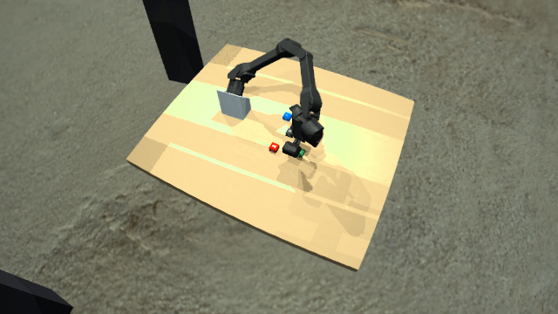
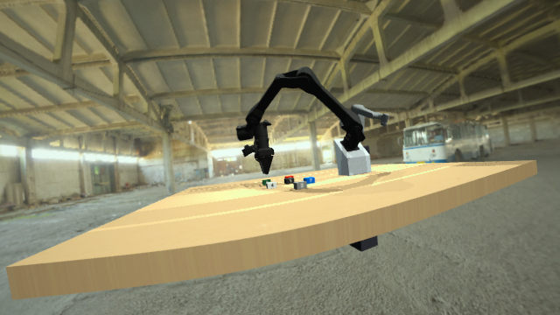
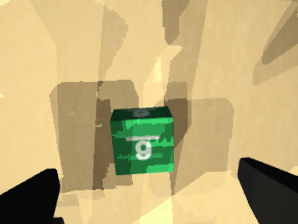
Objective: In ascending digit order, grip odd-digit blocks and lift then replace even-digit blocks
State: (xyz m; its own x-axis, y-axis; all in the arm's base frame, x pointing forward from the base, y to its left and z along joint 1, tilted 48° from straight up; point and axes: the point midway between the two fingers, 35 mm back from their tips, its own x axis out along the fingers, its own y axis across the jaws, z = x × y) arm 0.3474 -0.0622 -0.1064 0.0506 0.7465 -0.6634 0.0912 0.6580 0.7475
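Right now the green block is 30 mm below my gripper tip. From my gripper tip the other things lie so: black block 70 mm behind, 80 mm to the left, 30 mm below; red block 110 mm behind, 10 mm to the right, 30 mm below; white block 10 mm ahead, 130 mm to the left, 30 mm below.
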